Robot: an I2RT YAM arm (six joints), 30 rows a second.
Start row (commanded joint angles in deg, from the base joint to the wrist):
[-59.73, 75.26, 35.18, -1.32, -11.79, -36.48]
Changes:
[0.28, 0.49, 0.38, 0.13, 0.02, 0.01]
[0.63, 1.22, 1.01, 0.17, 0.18, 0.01]
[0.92, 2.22, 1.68, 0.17, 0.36, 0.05]
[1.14, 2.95, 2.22, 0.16, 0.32, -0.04]
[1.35, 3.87, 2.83, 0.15, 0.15, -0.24]
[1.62, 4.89, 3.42, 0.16, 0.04, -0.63]
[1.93, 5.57, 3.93, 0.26, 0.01, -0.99]
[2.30, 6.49, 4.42, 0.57, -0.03, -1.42]
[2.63, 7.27, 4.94, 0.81, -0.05, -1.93]
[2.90, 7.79, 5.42, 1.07, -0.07, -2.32]
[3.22, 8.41, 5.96, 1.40, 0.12, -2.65]
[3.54, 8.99, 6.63, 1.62, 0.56, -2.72]
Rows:
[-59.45, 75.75, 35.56, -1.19, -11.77, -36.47]
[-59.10, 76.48, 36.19, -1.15, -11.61, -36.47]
[-58.81, 77.48, 36.86, -1.15, -11.43, -36.43]
[-58.59, 78.21, 37.40, -1.16, -11.47, -36.52]
[-58.38, 79.13, 38.01, -1.17, -11.64, -36.72]
[-58.11, 80.15, 38.60, -1.16, -11.75, -37.11]
[-57.80, 80.83, 39.11, -1.06, -11.78, -37.47]
[-57.43, 81.75, 39.60, -0.75, -11.82, -37.90]
[-57.10, 82.53, 40.12, -0.51, -11.84, -38.41]
[-56.83, 83.05, 40.60, -0.25, -11.86, -38.80]
[-56.51, 83.67, 41.14, 0.08, -11.67, -39.13]
[-56.19, 84.25, 41.81, 0.30, -11.23, -39.20]

